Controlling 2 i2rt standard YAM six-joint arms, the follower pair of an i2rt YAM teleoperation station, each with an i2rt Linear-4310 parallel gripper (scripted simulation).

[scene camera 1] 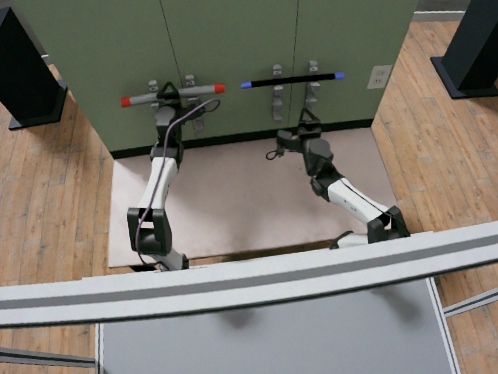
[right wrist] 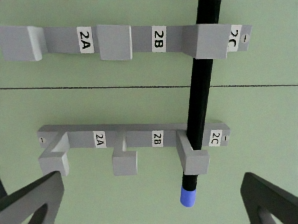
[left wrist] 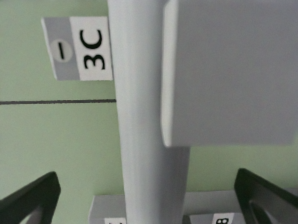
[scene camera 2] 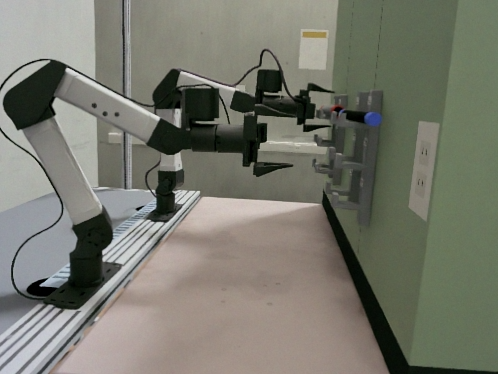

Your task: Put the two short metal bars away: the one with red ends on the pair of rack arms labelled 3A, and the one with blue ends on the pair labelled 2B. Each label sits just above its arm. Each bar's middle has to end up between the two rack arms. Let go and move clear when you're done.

Labels:
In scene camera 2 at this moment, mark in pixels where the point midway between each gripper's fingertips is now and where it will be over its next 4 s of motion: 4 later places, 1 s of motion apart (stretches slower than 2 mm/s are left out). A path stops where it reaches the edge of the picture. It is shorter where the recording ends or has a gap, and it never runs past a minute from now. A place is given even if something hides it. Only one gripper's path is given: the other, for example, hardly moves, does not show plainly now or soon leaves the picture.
My right gripper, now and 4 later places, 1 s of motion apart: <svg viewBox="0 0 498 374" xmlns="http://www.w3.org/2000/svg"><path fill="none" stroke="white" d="M294 141L299 136L306 128L314 118L318 115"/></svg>

